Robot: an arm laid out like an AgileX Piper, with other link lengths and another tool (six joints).
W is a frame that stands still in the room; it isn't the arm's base.
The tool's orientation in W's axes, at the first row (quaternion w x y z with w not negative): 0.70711, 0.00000, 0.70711, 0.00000
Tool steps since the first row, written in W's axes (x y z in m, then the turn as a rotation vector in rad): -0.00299, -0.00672, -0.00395, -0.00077, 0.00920, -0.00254; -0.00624, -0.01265, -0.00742, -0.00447, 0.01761, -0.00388; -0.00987, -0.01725, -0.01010, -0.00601, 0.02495, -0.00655; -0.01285, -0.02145, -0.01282, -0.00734, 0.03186, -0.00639; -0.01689, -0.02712, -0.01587, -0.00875, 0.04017, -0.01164; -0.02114, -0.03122, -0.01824, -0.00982, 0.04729, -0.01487; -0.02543, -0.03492, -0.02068, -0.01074, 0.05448, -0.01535; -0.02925, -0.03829, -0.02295, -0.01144, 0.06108, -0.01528; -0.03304, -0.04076, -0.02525, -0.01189, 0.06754, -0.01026; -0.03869, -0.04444, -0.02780, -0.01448, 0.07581, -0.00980
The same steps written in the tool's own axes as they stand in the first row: 0.00395, -0.00672, -0.00299, 0.00254, 0.00920, -0.00077; 0.00742, -0.01265, -0.00624, 0.00388, 0.01761, -0.00447; 0.01010, -0.01725, -0.00987, 0.00655, 0.02495, -0.00601; 0.01282, -0.02145, -0.01285, 0.00639, 0.03186, -0.00734; 0.01587, -0.02712, -0.01689, 0.01164, 0.04017, -0.00875; 0.01824, -0.03122, -0.02114, 0.01487, 0.04729, -0.00982; 0.02068, -0.03492, -0.02543, 0.01535, 0.05448, -0.01074; 0.02295, -0.03829, -0.02925, 0.01528, 0.06108, -0.01144; 0.02525, -0.04076, -0.03304, 0.01026, 0.06754, -0.01189; 0.02780, -0.04444, -0.03869, 0.00980, 0.07581, -0.01448
